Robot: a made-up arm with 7 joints.
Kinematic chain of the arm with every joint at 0, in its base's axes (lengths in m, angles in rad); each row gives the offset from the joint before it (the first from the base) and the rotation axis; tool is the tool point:
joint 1: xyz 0 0 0.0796 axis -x
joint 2: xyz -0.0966 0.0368 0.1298 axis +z
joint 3: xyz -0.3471 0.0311 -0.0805 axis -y
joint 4: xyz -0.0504 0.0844 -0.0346 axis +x
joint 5: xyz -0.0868 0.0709 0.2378 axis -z
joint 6: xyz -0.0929 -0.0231 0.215 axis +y
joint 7: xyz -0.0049 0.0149 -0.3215 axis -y
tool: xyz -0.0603 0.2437 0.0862
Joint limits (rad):
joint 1: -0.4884..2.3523
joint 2: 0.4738..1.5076
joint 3: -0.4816..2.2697
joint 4: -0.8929..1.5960
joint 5: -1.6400..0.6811
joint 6: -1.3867..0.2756
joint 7: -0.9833..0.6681
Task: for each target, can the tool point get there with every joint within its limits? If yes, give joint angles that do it. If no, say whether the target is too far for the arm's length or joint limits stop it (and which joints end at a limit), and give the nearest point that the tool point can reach.
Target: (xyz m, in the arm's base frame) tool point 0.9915 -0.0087 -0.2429
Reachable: no: joint limits stop it (at a limit: joint 1, joint 2, joint 3, joint 4, joint 5, joint 6, joint 7) | nearest point 0.2233 -0.0147 -0.3060 | short by 0.771 m
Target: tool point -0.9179 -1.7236 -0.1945
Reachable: no: too far | nearest point -0.4987 -0.8251 -0.0516 | short by 1.002 m
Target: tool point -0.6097 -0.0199 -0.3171
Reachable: yes | joints 0.7023 0.5830 2.0611 -0.4780 -1.2497 -0.8186 -0.7926
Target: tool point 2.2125 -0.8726 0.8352
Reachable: no: too far | nearest point 0.1923 -0.5511 0.5568 | short by 2.064 m
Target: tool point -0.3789 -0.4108 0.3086
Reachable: yes | joints 1.6041 1.2250 1.9688 -0.1760 -1.0347 0.0674 0.1867
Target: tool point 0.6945 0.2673 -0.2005
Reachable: no: joint limits stop it (at a limit: joint 1, joint 2, joint 3, joint 4, joint 6, joint 7) | nearest point 0.2254 0.3300 0.0383 | short by 0.530 m
